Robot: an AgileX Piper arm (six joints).
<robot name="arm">
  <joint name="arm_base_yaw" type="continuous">
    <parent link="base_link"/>
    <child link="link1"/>
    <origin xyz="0 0 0.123"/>
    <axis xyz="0 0 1"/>
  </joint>
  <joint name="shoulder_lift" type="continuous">
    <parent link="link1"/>
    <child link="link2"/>
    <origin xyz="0 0 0"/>
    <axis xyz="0 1 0"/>
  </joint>
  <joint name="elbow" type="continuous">
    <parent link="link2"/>
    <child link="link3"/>
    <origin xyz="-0.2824 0 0.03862"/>
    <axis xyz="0 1 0"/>
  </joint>
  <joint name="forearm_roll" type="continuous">
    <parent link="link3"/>
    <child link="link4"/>
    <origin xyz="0.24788 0 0.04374"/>
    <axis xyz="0.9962 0 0.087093"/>
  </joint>
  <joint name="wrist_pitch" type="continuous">
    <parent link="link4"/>
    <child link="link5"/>
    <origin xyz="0 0 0"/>
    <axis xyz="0 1 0"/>
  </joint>
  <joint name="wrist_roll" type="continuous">
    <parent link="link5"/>
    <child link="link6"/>
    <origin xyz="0.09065 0 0.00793"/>
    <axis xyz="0.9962 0 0.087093"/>
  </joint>
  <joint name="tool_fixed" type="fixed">
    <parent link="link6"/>
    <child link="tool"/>
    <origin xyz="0 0 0" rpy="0 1.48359 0"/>
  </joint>
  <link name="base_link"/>
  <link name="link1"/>
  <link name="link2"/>
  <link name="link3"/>
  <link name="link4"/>
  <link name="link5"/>
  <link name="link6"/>
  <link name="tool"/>
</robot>
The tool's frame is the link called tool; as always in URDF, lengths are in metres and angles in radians. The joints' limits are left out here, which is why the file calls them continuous.
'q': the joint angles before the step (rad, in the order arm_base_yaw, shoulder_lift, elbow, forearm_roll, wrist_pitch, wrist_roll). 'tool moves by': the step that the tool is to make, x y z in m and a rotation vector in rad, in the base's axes. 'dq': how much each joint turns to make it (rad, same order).
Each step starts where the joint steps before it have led.
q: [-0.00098 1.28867 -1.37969 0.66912 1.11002 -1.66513]
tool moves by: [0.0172 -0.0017 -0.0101 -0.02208 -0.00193 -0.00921]
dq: [0.00015 0.04931 -0.00506 -0.01082 -0.03997 -0.02693]
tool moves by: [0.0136 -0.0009 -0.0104 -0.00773 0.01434 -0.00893]
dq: [0.00007 0.04193 -0.00060 -0.00301 -0.02630 -0.01159]
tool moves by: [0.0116 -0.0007 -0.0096 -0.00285 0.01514 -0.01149]
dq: [0.00026 0.03671 -0.00019 -0.00140 -0.02397 -0.00453]
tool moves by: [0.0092 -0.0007 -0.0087 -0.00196 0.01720 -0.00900]
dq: [-0.00048 0.03087 0.00022 -0.00122 -0.01615 -0.00206]
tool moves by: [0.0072 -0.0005 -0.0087 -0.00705 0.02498 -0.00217]
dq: [0.00016 0.02782 -0.00019 -0.00722 -0.00348 0.00023]
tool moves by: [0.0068 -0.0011 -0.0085 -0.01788 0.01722 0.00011]
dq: [0.00004 0.02603 -0.00032 -0.01472 -0.00696 -0.00583]
